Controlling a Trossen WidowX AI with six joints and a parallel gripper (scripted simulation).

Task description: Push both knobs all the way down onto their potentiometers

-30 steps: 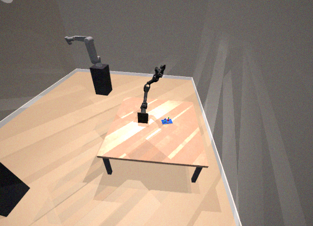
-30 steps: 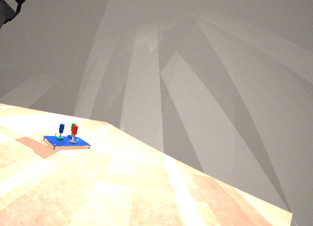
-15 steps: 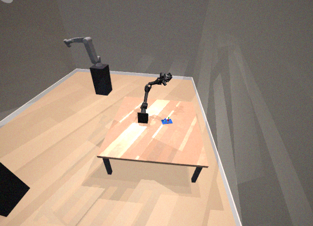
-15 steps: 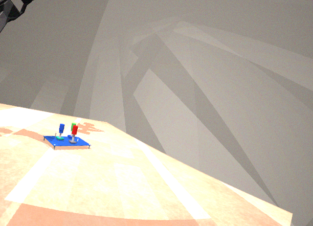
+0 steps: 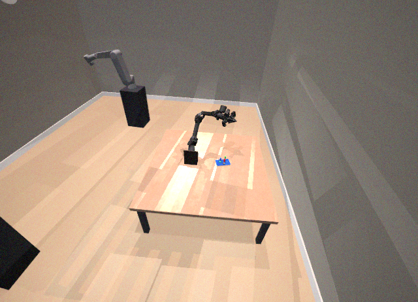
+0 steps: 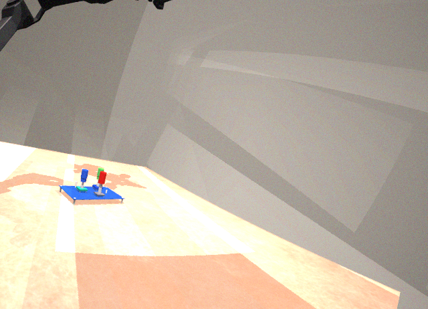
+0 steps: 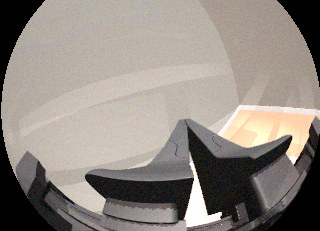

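Right now the blue knob is 110 mm behind my gripper tip, 80 mm to the left of it and 550 mm below it. Also, from my gripper tip: green knob: 50 mm behind, 110 mm to the left, 550 mm below.
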